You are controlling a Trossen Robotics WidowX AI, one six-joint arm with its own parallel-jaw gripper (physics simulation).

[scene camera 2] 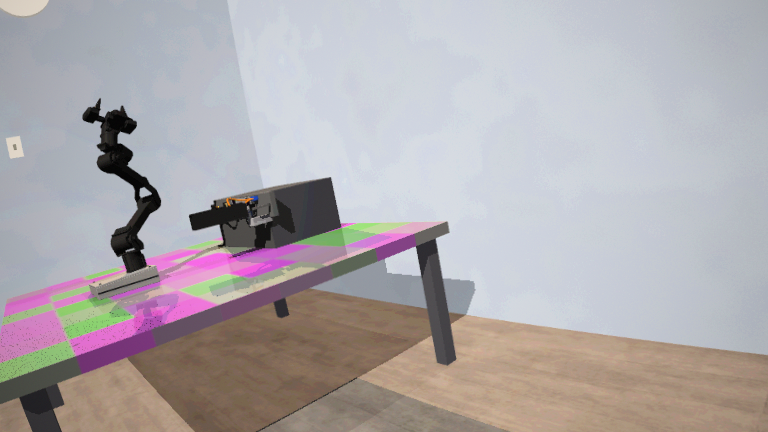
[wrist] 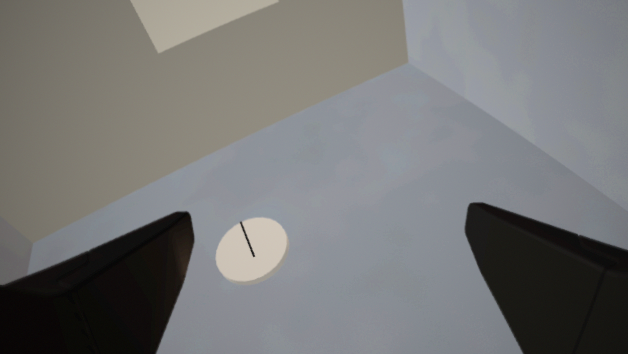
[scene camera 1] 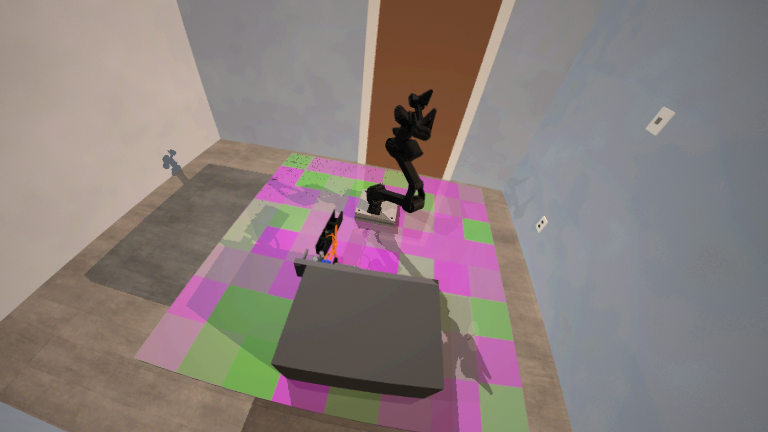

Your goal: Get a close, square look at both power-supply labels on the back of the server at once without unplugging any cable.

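Seen in the pictures: gripper, fingertip midpoint: [scene camera 2: 110, 102] [wrist: 330, 222] [scene camera 1: 433, 99]; arm's base, origin of the base link: [scene camera 2: 136, 269] [scene camera 1: 374, 209].
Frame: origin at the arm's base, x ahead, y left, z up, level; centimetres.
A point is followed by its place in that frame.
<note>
The server [scene camera 1: 359, 327] {x 64.3, y 6.9, z 15.8 cm} [scene camera 2: 306, 214] {x 63.1, y -13.6, z 4.1 cm} is a dark grey box on the table. Its back faces the arm's base. A black folding cable arm [scene camera 1: 323, 241] {x 34.4, y -14.1, z 11.2 cm} [scene camera 2: 217, 216] {x 27.9, y -15.0, z 11.7 cm} sticks out from one side of that back, with orange cables [scene camera 1: 335, 242] {x 33.8, y -9.5, z 11.4 cm} [scene camera 2: 236, 200] {x 38.8, y -8.0, z 15.1 cm} along it and blue plugs [scene camera 1: 325, 261] {x 45.1, y -9.4, z 14.9 cm} [scene camera 2: 254, 198] {x 44.8, y -10.6, z 14.4 cm} near the server. The power-supply labels cannot be made out in any view. My gripper [scene camera 1: 431, 101] {x 7.1, y 15.0, z 60.4 cm} [scene camera 2: 110, 103] {x 7.1, y 15.0, z 60.4 cm} [wrist: 330, 222] {x 7.1, y 15.0, z 60.4 cm} is open and empty, raised high above the arm's base and pointing upward, well away from the server.
The arm's base plate [scene camera 1: 375, 217] {x 4.9, y 1.6, z -0.3 cm} [scene camera 2: 126, 283] {x -5.8, y -9.1, z -2.2 cm} stands on the pink and green checkered table [scene camera 1: 483, 257] {x 12.4, y 57.9, z -4.8 cm} [scene camera 2: 306, 280] {x 29.2, y -64.5, z -6.6 cm}, behind the server. The wrist view shows walls, the ceiling with a pale panel [wrist: 200, 20], and a round wall clock [wrist: 251, 250]. A brown door [scene camera 1: 429, 59] is behind the arm.
</note>
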